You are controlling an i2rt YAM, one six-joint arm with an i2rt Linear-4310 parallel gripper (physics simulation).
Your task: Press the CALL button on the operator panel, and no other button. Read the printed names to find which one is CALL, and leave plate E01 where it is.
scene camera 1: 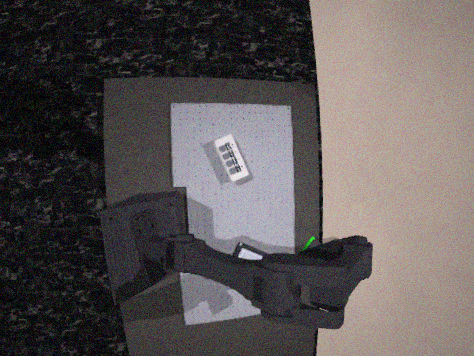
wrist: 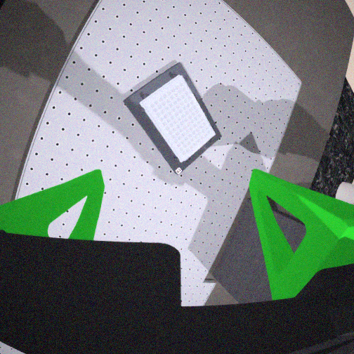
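Where they show: arm's base at its link origin: [scene camera 1: 149,247].
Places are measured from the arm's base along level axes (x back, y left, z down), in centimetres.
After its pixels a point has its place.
Observation:
The operator panel [scene camera 1: 232,158] @(x -32.8, y 15.7, z 21.8 cm) is a small white box lying at an angle on the upper part of the pegboard in the scene view. It has a row of several grey buttons with dark printed names beside them, too small to read, so I cannot tell which is CALL. It does not show in the wrist view. A white well plate [scene camera 1: 250,254] @(x -28.8, y -23.8, z 25.1 cm) [wrist: 180,117] sits in a dark holder; a small tag is at the holder's corner, and the arm partly hides it in the scene view. My gripper [wrist: 176,177] is open and empty, with green fingers wide apart, above the pegboard near the plate.
The white perforated pegboard [scene camera 1: 260,210] @(x -38.7, y -8.2, z 27.1 cm) [wrist: 125,30] lies on a dark grey table [scene camera 1: 135,120] @(x -2.1, y 41.1, z 28.4 cm). The dark arm [scene camera 1: 220,262] @(x -16.9, y -1.7, z -19.8 cm) reaches across the pegboard's lower part from its base at left and casts shadows. A pale floor area [scene camera 1: 400,125] lies to the right.

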